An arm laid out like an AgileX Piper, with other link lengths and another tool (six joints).
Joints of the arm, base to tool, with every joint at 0 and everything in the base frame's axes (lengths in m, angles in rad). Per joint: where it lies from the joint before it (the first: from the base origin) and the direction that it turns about. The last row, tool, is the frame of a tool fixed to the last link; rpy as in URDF.
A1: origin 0 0 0.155 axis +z
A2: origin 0 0 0 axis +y
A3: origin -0.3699 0 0.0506 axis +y
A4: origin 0.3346 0 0.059 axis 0.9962 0 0.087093
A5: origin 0 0 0 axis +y
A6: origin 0.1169 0 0.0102 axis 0.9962 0 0.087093
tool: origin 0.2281 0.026 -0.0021 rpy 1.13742 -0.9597 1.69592
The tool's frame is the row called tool.
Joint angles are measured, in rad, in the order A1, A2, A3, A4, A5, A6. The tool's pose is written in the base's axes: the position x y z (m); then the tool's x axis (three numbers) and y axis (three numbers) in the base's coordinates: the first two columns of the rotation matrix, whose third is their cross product. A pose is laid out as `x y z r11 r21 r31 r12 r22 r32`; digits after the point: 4 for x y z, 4 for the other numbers.
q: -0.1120, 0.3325, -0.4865, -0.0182, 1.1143, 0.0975
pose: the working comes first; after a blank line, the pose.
Where each joint sits with the arm in this pose, in the base's axes (m; each line is computed from the numbers above, not from the rounded line before):
A1: 0.0000 0.0000 0.1550
A2: 0.0000 0.0000 0.1550
A3: -0.3310 0.0372 0.3236
A4: -0.0115 0.0013 0.4332
A5: -0.0115 0.0013 0.4332
A6: 0.0632 -0.0090 0.3433
the tool: 0.1963 0.0003 0.1564

0.1963 0.0003 0.1564 0.7226 0.4153 0.5526 0.0825 -0.8455 0.5276
